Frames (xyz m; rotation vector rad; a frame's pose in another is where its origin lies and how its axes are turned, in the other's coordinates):
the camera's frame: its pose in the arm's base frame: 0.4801 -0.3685 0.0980 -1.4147 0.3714 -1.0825
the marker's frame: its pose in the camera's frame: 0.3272 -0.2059 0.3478 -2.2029 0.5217 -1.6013
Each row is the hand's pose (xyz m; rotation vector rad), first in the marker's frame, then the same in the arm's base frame.
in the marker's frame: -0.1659 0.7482 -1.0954 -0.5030 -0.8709 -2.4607
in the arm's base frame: -0.1413 0.5315 0.5881 0.6972 0.4852 -1.6586
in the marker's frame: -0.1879 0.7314 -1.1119 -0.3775 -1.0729 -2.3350
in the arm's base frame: -0.1464 0.5399 0.5574 0.8834 0.3535 -1.6965
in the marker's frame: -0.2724 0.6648 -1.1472 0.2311 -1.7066 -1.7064
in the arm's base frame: -0.1565 0.5462 0.4448 1.6910 -0.1629 -1.7283
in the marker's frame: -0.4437 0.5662 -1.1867 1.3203 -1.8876 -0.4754
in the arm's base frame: -0.1950 0.5266 0.2479 -2.7158 0.6620 0.9476
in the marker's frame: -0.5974 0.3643 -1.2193 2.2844 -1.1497 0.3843
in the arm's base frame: -0.1433 0.5141 -0.0023 -2.1825 0.1341 -0.2286
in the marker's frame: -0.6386 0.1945 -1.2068 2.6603 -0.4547 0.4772
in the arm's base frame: -0.0363 0.4990 -0.1402 -1.8846 -0.3812 -0.6049
